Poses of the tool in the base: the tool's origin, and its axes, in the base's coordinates. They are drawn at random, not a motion.
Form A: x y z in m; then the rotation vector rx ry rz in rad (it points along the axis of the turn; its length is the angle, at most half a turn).
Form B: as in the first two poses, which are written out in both.
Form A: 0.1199 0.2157 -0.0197 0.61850 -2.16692 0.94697
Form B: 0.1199 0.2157 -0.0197 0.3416 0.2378 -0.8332 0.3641
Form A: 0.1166 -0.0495 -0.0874 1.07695 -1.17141 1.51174
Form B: 0.1166 -0.0495 -0.0874 0.4559 0.4367 -0.4750 0.6130
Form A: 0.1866 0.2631 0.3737 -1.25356 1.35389 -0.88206
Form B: 0.1866 0.2631 0.3737 0.5212 -0.5231 0.5650 -0.3681
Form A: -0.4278 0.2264 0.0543 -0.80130 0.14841 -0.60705
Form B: -0.4278 0.2264 0.0543 0.8737 -0.3836 0.0711 -0.2906
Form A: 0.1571 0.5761 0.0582 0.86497 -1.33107 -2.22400
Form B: 0.1571 0.5761 0.0582 0.2032 0.3100 -0.4770 -0.7970
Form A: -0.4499 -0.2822 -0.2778 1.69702 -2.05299 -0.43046
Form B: -0.4499 -0.2822 -0.2778 0.2199 0.6136 -0.7423 -0.1556
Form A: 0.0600 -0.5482 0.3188 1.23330 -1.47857 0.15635
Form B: 0.0600 -0.5482 0.3188 0.5687 0.5251 -0.6296 0.0666
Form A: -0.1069 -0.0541 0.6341 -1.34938 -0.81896 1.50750
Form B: -0.1069 -0.0541 0.6341 0.4613 -0.5485 -0.3329 0.6128
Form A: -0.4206 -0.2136 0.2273 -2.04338 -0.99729 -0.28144
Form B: -0.4206 -0.2136 0.2273 0.4125 -0.8124 -0.3965 -0.1119
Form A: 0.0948 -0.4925 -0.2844 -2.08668 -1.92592 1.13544
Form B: 0.0948 -0.4925 -0.2844 0.0417 -0.6817 -0.6292 0.3710
